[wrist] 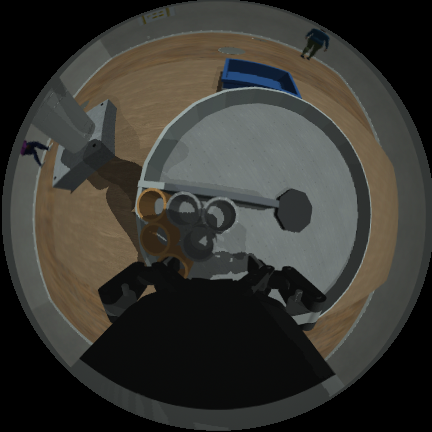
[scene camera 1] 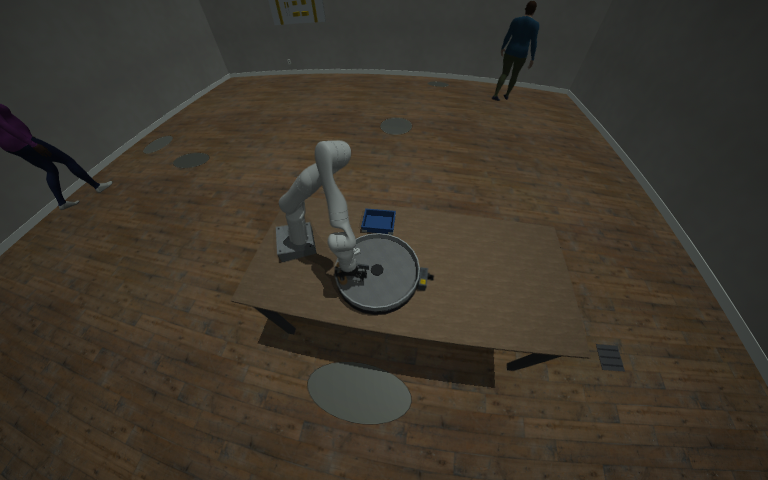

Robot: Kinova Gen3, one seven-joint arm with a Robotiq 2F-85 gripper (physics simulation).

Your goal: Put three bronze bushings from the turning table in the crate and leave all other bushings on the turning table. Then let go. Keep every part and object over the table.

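Frame: origin at the arm's base, x ahead, y left, z up, level; metres.
Seen in the pictures: gripper, between the fingertips: (wrist: 213,262) (scene camera 1: 352,279); arm's base, origin of its link: (wrist: 81,136) (scene camera 1: 299,238).
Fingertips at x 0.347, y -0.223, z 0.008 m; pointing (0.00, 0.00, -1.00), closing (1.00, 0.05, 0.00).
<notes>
Pixels of each thing's middle, then the offset from my fingertips to it. "pt": a spot on its surface instead.
- round grey turning table, middle of its body: (wrist: 292,210) (scene camera 1: 377,270) dx +0.111, dy +0.075, dz -0.019 m
- blue crate, middle of its body: (wrist: 259,78) (scene camera 1: 379,221) dx +0.079, dy +0.421, dz -0.046 m
- grey divider bar, a spot on its surface: (wrist: 225,192) pt dx +0.007, dy +0.083, dz +0.015 m
- dark hub, middle of its body: (wrist: 294,210) (scene camera 1: 377,269) dx +0.111, dy +0.075, dz -0.014 m
- small box with a yellow part, a spot on its surface: (scene camera 1: 423,280) pt dx +0.345, dy +0.035, dz -0.012 m
The round grey turning table (scene camera 1: 396,291) (wrist: 280,145) has a raised rim. Near its left rim in the wrist view stand three bronze bushings: one (wrist: 145,204) beside the divider bar, one (wrist: 149,241) below it, and one (wrist: 185,270) partly hidden behind the left finger. Three grey bushings (wrist: 175,208) (wrist: 229,215) (wrist: 190,246) stand to their right. My gripper (scene camera 1: 353,275) (wrist: 213,262) is open with nothing between its fingers, over the turning table's left part, its left fingertip close to the lowest bronze bushing. The blue crate (scene camera 1: 378,229) (wrist: 260,70) stands behind the turning table; its visible inside is bare.
A grey divider bar (wrist: 225,192) runs from the rim to the dark hub (scene camera 1: 377,270) (wrist: 294,210). A small box with a yellow part (scene camera 1: 423,280) sits at the turning table's right. The robot base (scene camera 1: 295,249) (wrist: 102,130) stands at the wooden table's left. Two people stand away from it.
</notes>
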